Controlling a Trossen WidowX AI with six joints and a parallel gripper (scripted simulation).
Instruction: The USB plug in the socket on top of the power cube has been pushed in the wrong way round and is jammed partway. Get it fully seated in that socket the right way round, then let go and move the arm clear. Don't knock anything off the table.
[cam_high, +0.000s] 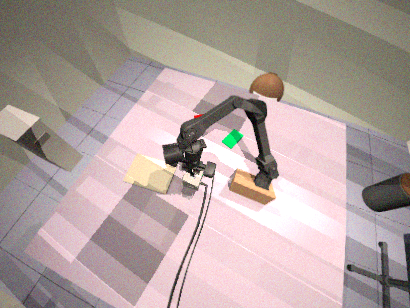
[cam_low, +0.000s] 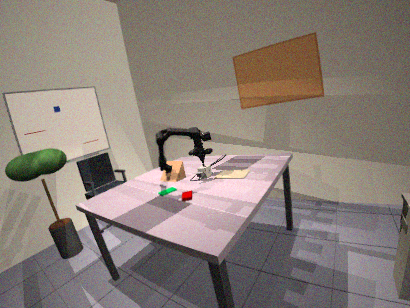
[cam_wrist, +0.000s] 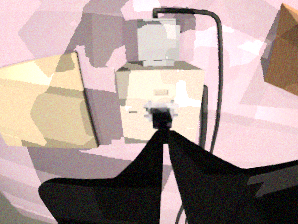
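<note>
Right now my gripper tip is 20 mm above the dark USB plug. From my gripper tip the other things lie so: green block (130 mm behind, 310 mm to the right, 110 mm below); then red block (80 mm ahead, 360 mm to the right, 100 mm below); then pale yellow sheet (220 mm ahead, 30 mm to the left, 110 mm below).
</note>
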